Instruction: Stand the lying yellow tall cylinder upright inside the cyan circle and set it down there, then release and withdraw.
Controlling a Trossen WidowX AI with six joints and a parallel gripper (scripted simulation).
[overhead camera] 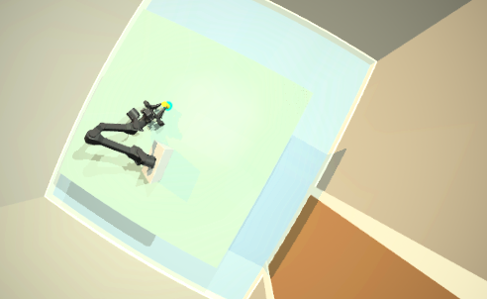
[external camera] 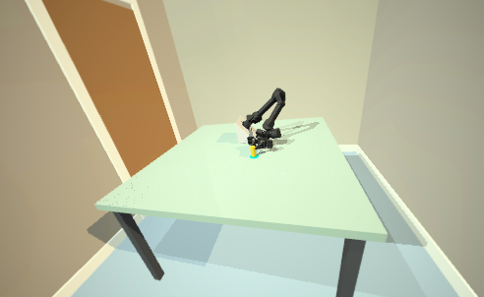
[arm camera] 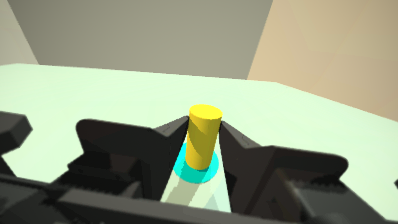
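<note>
Now: the yellow tall cylinder 20 mm below my gripper tip. The rest, counted from my gripper tip: cyan circle (60 mm below).
</note>
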